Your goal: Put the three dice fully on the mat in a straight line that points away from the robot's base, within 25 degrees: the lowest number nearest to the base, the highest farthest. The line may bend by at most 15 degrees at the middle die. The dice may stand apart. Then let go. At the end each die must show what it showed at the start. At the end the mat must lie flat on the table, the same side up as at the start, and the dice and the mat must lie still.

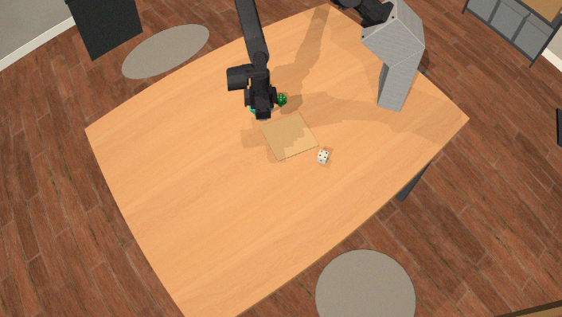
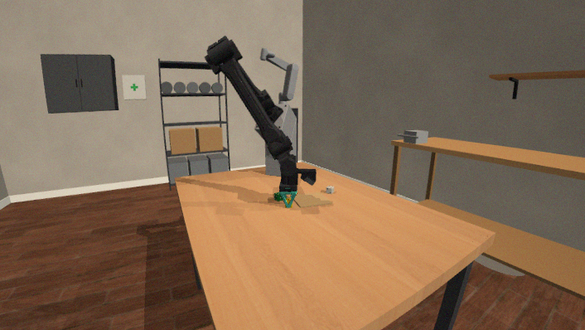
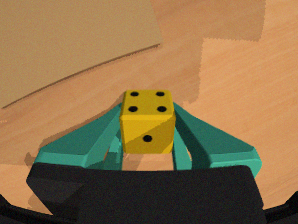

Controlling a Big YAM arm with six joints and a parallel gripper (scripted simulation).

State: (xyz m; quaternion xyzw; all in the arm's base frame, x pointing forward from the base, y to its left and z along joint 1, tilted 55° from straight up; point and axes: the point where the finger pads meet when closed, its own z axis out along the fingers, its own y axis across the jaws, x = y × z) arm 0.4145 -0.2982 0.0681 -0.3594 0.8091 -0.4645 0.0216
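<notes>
My gripper is now 12 cm to the right of the tan mat, 3 cm short of it and 1 cm above it. The rest, counted from my hand: yellow die (right at my hand); then green die (8 cm behind, 3 cm to the left); then white die (25 cm to the left, 5 cm ahead).
</notes>
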